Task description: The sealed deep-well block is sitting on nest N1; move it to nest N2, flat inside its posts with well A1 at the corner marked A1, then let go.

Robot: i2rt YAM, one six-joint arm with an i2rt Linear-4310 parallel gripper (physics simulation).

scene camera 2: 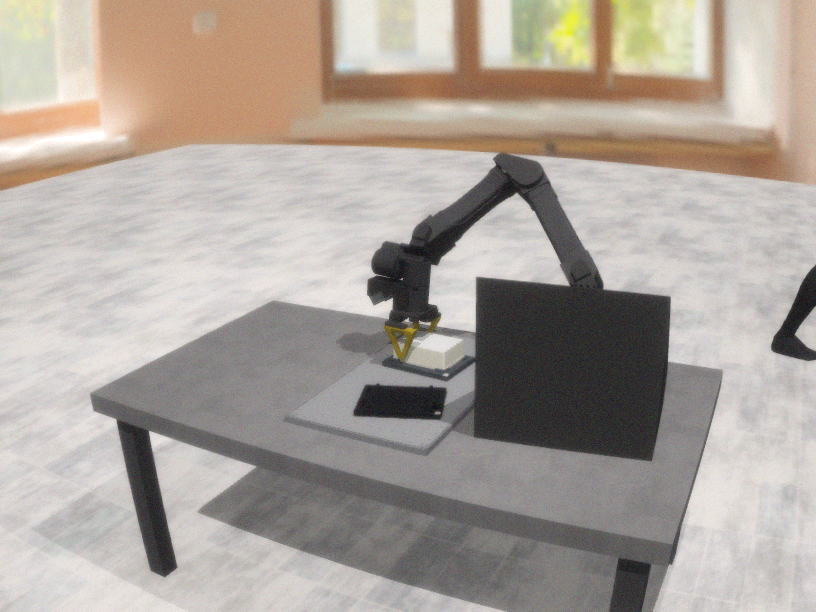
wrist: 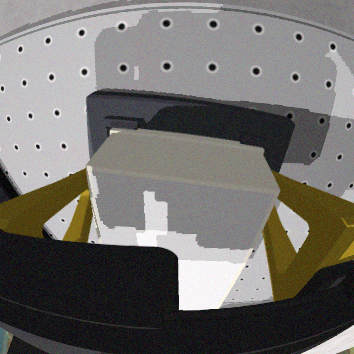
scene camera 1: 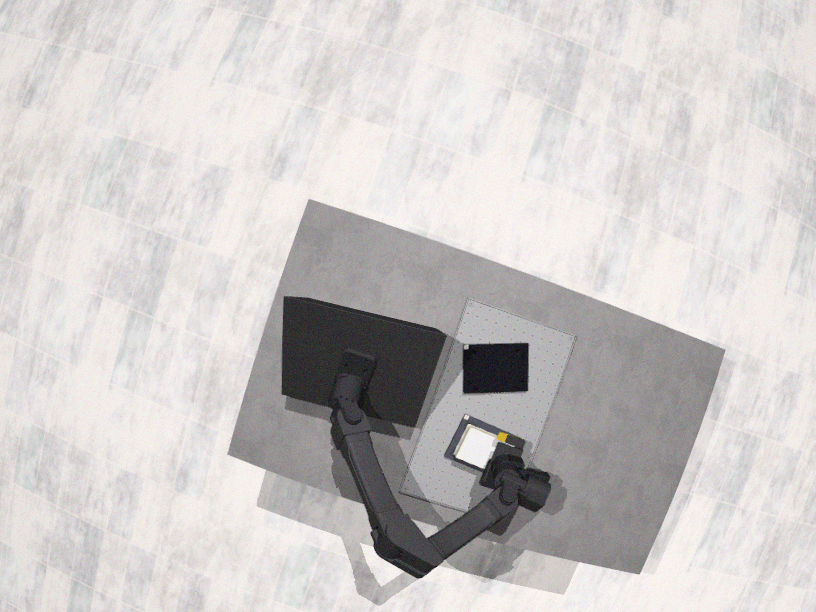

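Pixels of known places: gripper, between the fingertips: (scene camera 2: 411, 352) (wrist: 174, 174) (scene camera 1: 499, 453); arm's base, origin of its link: (scene camera 2: 585, 336) (scene camera 1: 351, 379).
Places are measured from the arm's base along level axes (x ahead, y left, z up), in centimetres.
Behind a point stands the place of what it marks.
Note:
The pale sealed block (scene camera 1: 474, 446) {x 33.0, y -8.0, z -9.3 cm} (scene camera 2: 436, 353) {x 32.2, y -3.9, z -9.9 cm} (wrist: 185, 160) {x 42.4, y -9.3, z -10.7 cm} sits on slate nest N1 (scene camera 1: 481, 422) {x 33.4, y -2.4, z -13.6 cm} (wrist: 97, 117) {x 43.6, y -4.1, z -13.5 cm}. Its lower edges are partly hidden in the wrist view. My gripper (scene camera 1: 492, 453) {x 40.3, y -8.6, z -12.7 cm} (scene camera 2: 419, 346) {x 40.3, y -8.6, z -12.7 cm} (wrist: 174, 174) {x 40.3, y -8.6, z -12.7 cm} is open, pointing down, with one yellow finger on each side of the block's end; whether they touch it I cannot tell. The black nest N2 (scene camera 1: 495, 367) {x 32.2, y 11.7, z -13.5 cm} (scene camera 2: 400, 401) {x 32.1, y 12.7, z -13.6 cm} lies flat with no block on it. It has a small white mark (scene camera 1: 466, 346) {x 23.6, y 14.5, z -13.5 cm} (scene camera 2: 437, 412) {x 23.6, y 14.3, z -13.4 cm} at one corner. Well A1 cannot be made out on the block.
Both nests stand on a perforated grey plate (scene camera 1: 431, 454) {x 24.3, y -14.3, z -14.7 cm} (scene camera 2: 329, 409) {x 43.9, y 19.4, z -14.7 cm} (wrist: 145, 45) {x 47.4, y -6.9, z -14.7 cm} on the grey table (scene camera 1: 626, 395) {x 70.0, y 14.9, z -16.0 cm} (scene camera 2: 217, 368) {x 79.3, y 11.0, z -16.0 cm}. A large black panel (scene camera 1: 313, 349) {x -9.4, y 4.4, z 4.9 cm} (scene camera 2: 566, 368) {x -0.6, y 15.0, z -0.3 cm} stands beside the plate, near the arm's base. Part of a person's leg (scene camera 2: 799, 322) shows far right.

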